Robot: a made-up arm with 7 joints.
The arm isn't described. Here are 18 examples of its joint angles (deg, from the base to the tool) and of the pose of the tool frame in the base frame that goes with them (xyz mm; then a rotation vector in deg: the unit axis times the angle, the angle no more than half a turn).
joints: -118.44 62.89 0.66 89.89 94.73 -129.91 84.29
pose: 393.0 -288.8 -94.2 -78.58 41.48 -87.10
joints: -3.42 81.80 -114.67 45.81 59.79 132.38 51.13
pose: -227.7 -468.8 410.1 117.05 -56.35 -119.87
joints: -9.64 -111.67 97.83 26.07 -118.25 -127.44 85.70
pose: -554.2 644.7 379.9 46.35 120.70 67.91
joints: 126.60 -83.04 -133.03 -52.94 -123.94 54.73 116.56
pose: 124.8 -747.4 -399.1 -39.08 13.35 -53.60
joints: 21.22 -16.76 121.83 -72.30 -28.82 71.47 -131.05
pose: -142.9 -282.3 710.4 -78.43 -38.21 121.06
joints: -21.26 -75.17 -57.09 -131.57 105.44 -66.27 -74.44
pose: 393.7 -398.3 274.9 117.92 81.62 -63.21
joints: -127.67 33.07 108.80 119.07 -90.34 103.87 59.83
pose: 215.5 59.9 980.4 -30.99 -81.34 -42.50
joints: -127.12 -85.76 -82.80 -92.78 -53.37 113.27 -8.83
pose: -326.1 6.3 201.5 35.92 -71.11 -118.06
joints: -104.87 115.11 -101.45 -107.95 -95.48 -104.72 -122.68
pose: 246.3 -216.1 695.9 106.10 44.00 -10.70
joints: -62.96 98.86 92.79 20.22 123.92 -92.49 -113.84
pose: 518.9 -425.6 187.2 103.61 114.14 -14.20
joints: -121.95 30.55 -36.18 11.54 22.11 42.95 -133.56
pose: 546.7 -211.6 -237.8 -4.50 -149.52 9.72
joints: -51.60 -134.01 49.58 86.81 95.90 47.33 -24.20
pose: 327.9 -245.1 197.8 -75.01 56.00 -76.60
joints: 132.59 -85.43 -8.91 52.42 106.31 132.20 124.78
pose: -240.9 -185.6 -58.3 65.74 -52.37 79.70
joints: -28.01 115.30 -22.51 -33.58 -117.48 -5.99 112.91
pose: 501.5 -326.8 -192.0 86.81 30.54 -81.79
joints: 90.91 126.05 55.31 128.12 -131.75 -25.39 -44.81
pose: 298.5 -299.7 -675.6 9.51 148.85 -54.22
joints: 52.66 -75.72 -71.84 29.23 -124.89 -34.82 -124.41
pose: -918.7 -451.1 -29.7 -45.50 -7.32 35.87
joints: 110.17 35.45 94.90 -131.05 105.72 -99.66 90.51
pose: 109.9 -136.6 -359.1 -12.46 -16.87 -48.77
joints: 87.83 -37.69 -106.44 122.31 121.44 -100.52 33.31
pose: -775.8 -488.6 128.5 -98.14 79.83 -110.17
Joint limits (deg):
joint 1: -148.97..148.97
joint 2: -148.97..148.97
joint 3: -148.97..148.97
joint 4: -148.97..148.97
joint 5: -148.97..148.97
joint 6: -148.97..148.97
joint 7: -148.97..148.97
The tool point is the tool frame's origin. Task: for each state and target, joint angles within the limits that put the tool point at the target. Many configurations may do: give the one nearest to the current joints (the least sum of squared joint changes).
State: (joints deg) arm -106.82 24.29 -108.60 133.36 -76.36 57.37 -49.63
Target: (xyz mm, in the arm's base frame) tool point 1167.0 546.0 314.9
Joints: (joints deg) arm -99.13 18.94 -108.45 134.14 -78.54 67.31 -25.41
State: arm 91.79 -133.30 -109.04 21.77 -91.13 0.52 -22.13
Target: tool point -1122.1 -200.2 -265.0
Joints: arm 63.85 -99.70 -86.23 14.96 -112.48 14.20 -33.48
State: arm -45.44 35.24 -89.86 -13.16 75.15 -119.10 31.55
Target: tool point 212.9 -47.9 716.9
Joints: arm -68.41 44.64 -72.96 -34.82 60.22 -124.14 42.22
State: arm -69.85 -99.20 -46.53 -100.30 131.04 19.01 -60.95
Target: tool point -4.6 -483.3 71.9
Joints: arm -67.59 -104.01 -60.22 -114.78 148.97 -11.41 -43.14
